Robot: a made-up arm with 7 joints. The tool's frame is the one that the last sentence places.
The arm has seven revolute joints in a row. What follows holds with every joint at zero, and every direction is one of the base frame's. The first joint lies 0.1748 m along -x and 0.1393 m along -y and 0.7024 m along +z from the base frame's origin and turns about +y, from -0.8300 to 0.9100 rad. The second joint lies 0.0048 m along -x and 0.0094 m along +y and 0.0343 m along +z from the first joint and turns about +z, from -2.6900 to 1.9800 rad. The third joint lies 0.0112 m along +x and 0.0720 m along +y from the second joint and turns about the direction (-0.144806, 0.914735, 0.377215), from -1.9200 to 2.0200 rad. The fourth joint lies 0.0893 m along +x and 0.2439 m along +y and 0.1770 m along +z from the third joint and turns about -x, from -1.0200 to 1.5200 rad. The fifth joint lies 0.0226 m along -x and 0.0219 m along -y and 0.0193 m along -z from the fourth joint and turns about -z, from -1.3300 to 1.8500 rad. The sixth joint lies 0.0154 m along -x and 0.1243 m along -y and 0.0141 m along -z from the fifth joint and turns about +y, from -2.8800 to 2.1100 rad. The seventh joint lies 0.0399 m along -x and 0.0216 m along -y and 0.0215 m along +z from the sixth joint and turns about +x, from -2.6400 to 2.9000 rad. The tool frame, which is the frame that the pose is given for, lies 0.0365 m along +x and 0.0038 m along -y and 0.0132 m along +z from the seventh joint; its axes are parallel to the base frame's.
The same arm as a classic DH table. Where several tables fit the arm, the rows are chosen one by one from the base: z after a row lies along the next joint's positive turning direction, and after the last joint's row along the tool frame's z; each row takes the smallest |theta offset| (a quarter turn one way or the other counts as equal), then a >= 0, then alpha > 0; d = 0 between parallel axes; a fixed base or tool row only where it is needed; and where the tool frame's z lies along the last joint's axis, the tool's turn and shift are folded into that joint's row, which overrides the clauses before.
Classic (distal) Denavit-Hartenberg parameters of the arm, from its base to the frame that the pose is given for. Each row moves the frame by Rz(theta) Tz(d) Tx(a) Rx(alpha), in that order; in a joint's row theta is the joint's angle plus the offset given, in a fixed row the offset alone. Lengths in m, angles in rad.
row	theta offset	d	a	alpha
base (fixed)	0	0.7024	-0.1748	-1.5708
joint 1	0	-0.1299	-0.0048	1.5708
joint 2	0.157	0.006	0.0223	-1.184
joint 3	1.5112	0.371	-0.0707	-1.4255
joint 4	-1.1797	-0.1096	-0.0219	-1.5708
joint 5	-1.5708	0.0334	0.0154	-1.5708
joint 6	1.5708	-0.1459	0.0215	-1.5708
joint 7	1.5708	-0.0034	0.0038	1.5708
tool (fixed)	1.5708	0.0132	0	0
Joint limits (rad, base to tool): -0.83..0.91 -2.69..1.98 -1.92..2.02 -1.02..1.52 -1.33..1.85 -2.88..2.11 -2.64..2.9

